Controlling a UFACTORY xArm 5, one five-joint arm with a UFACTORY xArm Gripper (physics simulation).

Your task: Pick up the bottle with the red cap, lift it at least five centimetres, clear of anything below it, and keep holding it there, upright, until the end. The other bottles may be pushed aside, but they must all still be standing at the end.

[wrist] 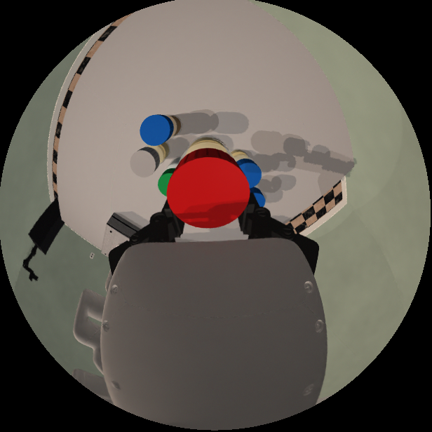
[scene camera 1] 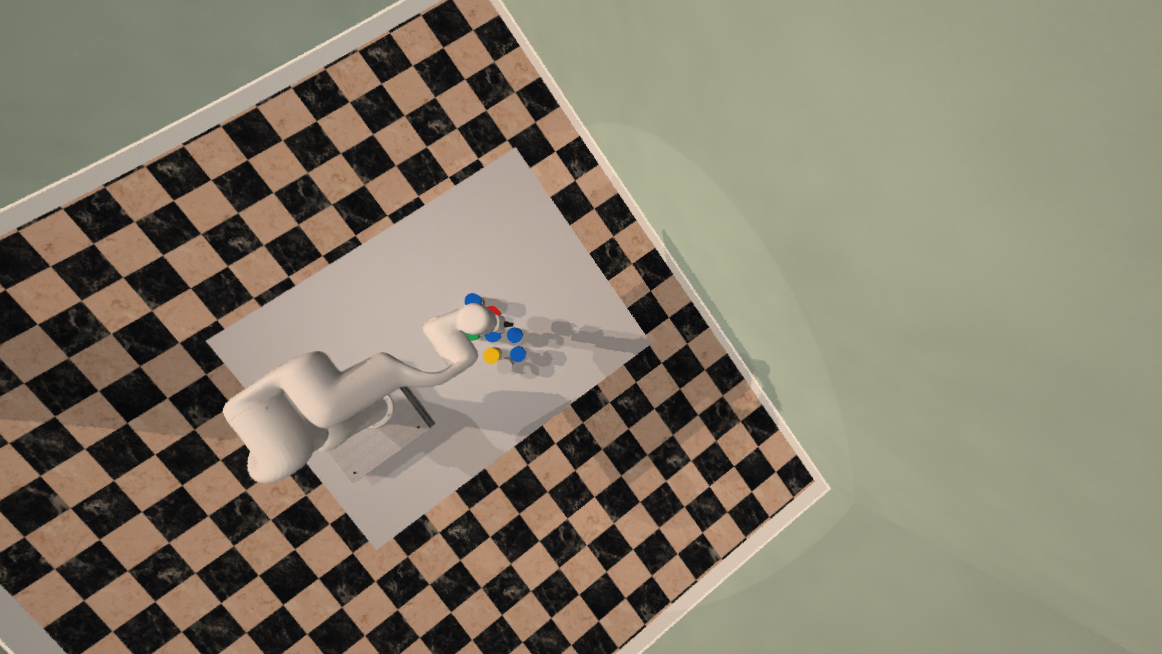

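Seen in the pictures: arm's base, origin of the base link: (scene camera 1: 374,408).
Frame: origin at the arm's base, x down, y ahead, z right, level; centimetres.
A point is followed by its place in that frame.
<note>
The bottle with the red cap (scene camera 1: 493,311) @(y 52.1, x -18.5, z -1.6 cm) (wrist: 208,192) is held at the gripper, its cap large in the wrist view and its pale body partly showing behind the cap. It looks upright and raised well above the table; the other bottles' caps look much smaller and lower. My gripper (wrist: 210,194) is shut on this bottle, with one black finger on each side of it. In the scene view the arm's white wrist covers most of the gripper and part of the red cap. The bottle's base is hidden.
Standing below are bottles with blue caps (scene camera 1: 473,299) @(y 48.2, x -3.7, z -10.4 cm) (wrist: 156,130), (scene camera 1: 514,334) @(y 52.2, x -3.7, z 7.4 cm) (wrist: 249,173), a green cap (wrist: 166,183), a grey cap (wrist: 144,162) and a yellow cap (scene camera 1: 491,355) @(y 41.7, x -3.7, z 8.6 cm). Another blue cap (scene camera 1: 517,354) @(y 49.0, x -3.8, z 13.6 cm) is beside the yellow one. The grey table (scene camera 1: 422,243) @(y 44.7, x 6.7, z -38.8 cm) lies over a checkered floor.
</note>
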